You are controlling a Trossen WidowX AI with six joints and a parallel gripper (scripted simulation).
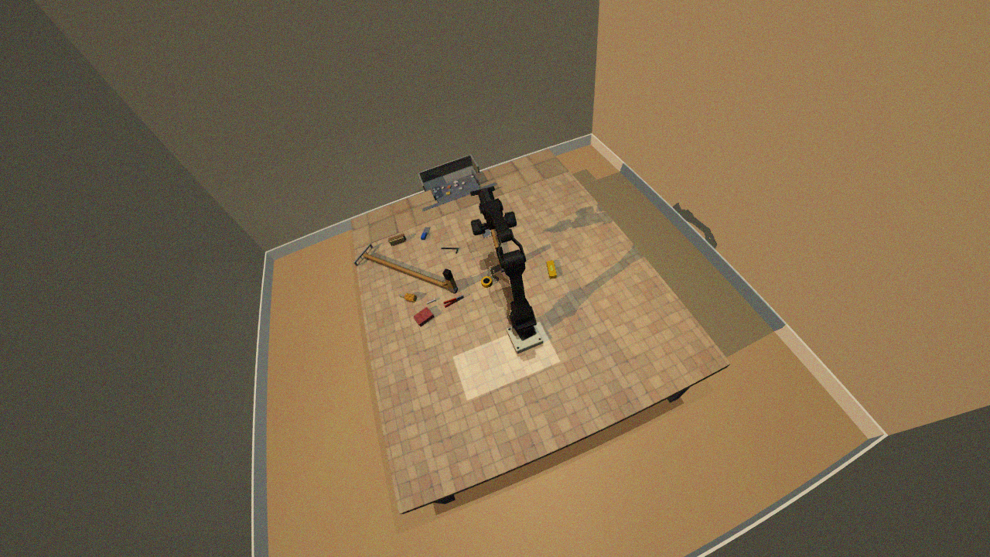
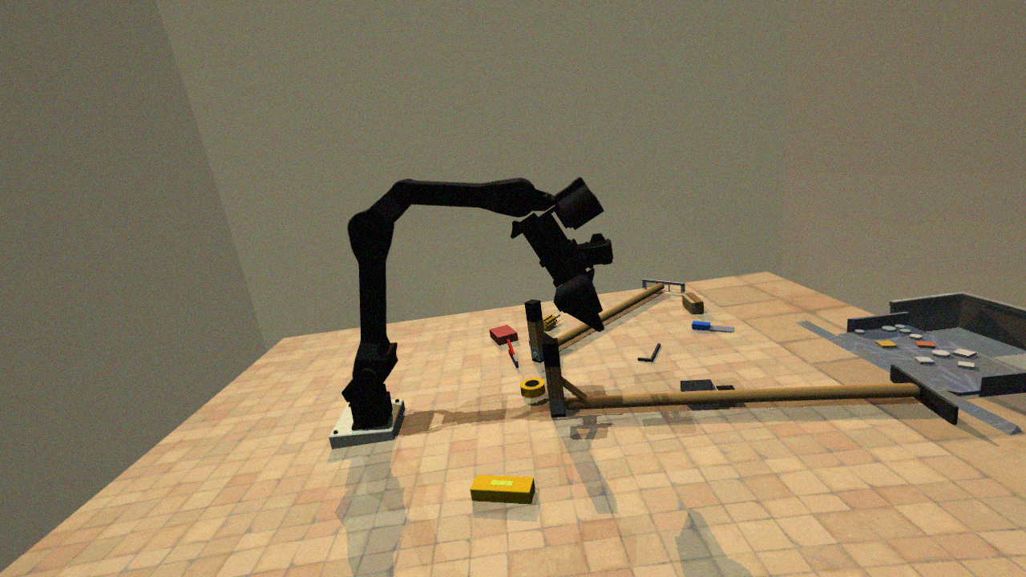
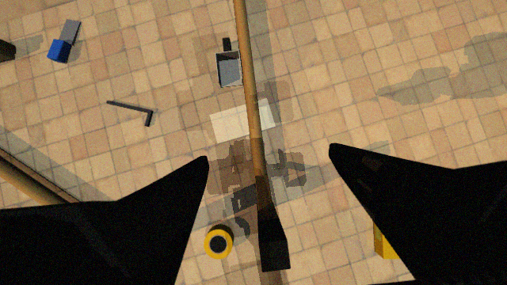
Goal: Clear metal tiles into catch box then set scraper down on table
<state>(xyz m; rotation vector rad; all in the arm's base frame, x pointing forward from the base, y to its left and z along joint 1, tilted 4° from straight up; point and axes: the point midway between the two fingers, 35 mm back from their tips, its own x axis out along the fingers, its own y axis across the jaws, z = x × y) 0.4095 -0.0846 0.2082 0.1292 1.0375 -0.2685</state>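
Now: the yellow tape roll 12 cm behind my gripper tip, 13 cm to the left of it and 17 cm below it. The rest, counted from my gripper tip: yellow block (21 cm behind, 15 cm to the right, 16 cm below); hex key (16 cm ahead, 19 cm to the left, 17 cm below); small grey box (19 cm ahead, 1 cm to the right, 17 cm below).
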